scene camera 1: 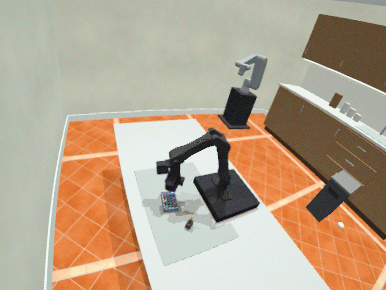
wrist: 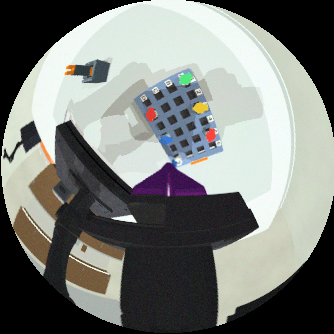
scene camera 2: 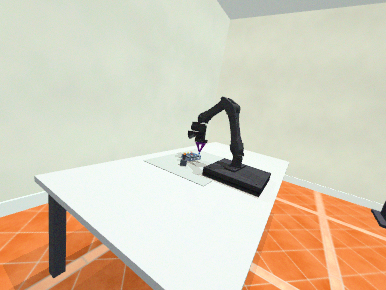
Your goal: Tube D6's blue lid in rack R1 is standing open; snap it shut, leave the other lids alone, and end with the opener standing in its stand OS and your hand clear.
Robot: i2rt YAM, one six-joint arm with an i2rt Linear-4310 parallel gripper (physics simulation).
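Places are measured from the arm's base along level axes (x ahead, y left, z up), in metres.
Pixels of known places: gripper, fingertip midpoint: point(scene camera 1: 175, 191) point(wrist: 168, 165) point(scene camera 2: 199, 152); arm's base at its link origin: point(scene camera 1: 221, 188) point(wrist: 88, 193) point(scene camera 2: 235, 167).
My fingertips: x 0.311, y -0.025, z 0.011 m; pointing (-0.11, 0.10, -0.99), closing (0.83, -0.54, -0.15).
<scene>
For each thing: its top centre in the pictures, then the offset to it from my fingertips. "*": a spot on its surface instead. Level surfaces: height alone.
- Rack R1 at its top centre: point(wrist: 182, 129) point(scene camera 1: 169, 196) point(scene camera 2: 192, 151) dy +0.033, dx +0.040, dz -0.002 m
- Tube D6 at a spot on its surface: point(wrist: 179, 160) * dy -0.012, dx +0.009, dz -0.025 m
- opener at its top centre: point(wrist: 66, 69) dy +0.211, dx -0.027, dz +0.025 m
- green lid at its top centre: point(wrist: 184, 78) dy +0.083, dx +0.073, dz -0.018 m
- yellow lid at its top centre: point(wrist: 199, 107) dy +0.044, dx +0.070, dz -0.018 m
- pale mat at its surface level: dz -0.060 m
- white table at its surface level: dz -0.063 m
Rack R1 point(scene camera 1: 169, 202) point(scene camera 2: 194, 157) point(wrist: 183, 117) is a blue grid on the mat. Tube D6 point(wrist: 179, 160) stands in its corner hole nearest my fingertips in the wrist view. A small part of its blue lid point(wrist: 174, 163) shows at the tube's side, beside the fingertips; the lid's exact angle is too small to tell. My gripper point(scene camera 1: 173, 189) point(scene camera 2: 200, 151) point(wrist: 168, 165) is shut and empty, its purple fingertips low at the D6 corner; contact cannot be told. The opener point(wrist: 75, 70) with orange prongs stands in grey stand OS point(scene camera 1: 189, 225) point(scene camera 2: 183, 162) point(wrist: 101, 71).
Other tubes in the rack have a green lid point(wrist: 186, 78), a yellow lid point(wrist: 200, 108), two red lids point(wrist: 151, 114) point(wrist: 211, 135) and another blue lid point(wrist: 166, 139). The pale mat point(scene camera 1: 170, 250) lies on the white table point(scene camera 1: 145, 135). The arm's black base point(scene camera 1: 232, 202) stands beside the mat.
</scene>
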